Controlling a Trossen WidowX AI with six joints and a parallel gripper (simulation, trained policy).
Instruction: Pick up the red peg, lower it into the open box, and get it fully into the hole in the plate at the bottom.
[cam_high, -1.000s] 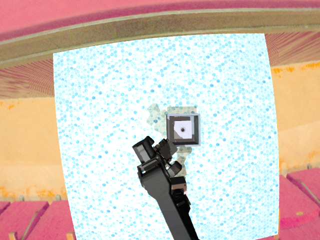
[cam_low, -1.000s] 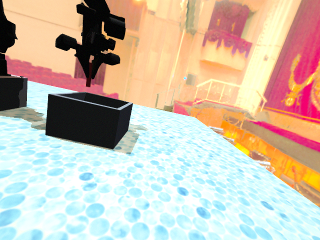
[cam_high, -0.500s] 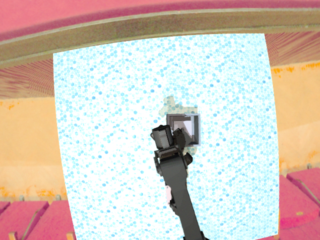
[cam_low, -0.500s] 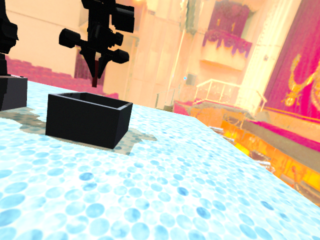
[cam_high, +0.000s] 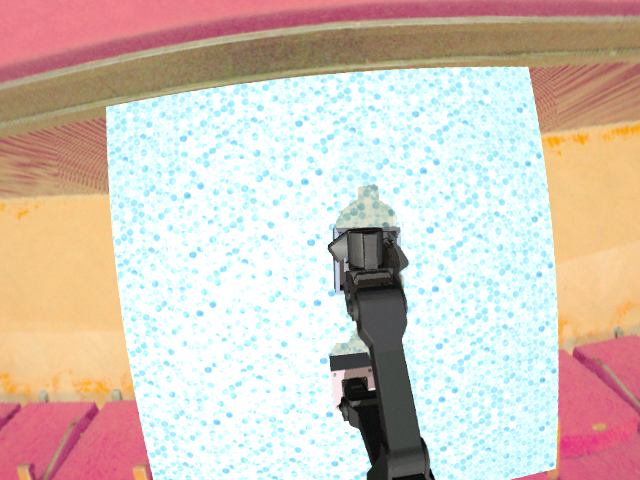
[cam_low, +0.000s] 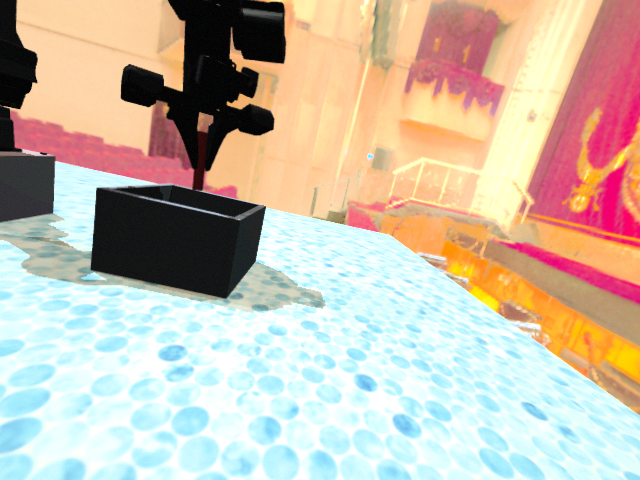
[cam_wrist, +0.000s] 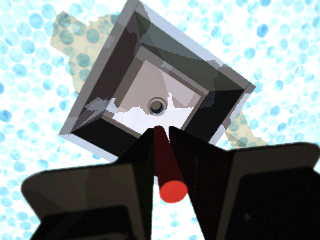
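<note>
The red peg lies 10 mm to the left of my gripper tip, 10 mm behind it and 10 mm above it. The rest, counted from my gripper tip: dark grey box 110 mm below, 10 mm to the right, 10 mm ahead.
</note>
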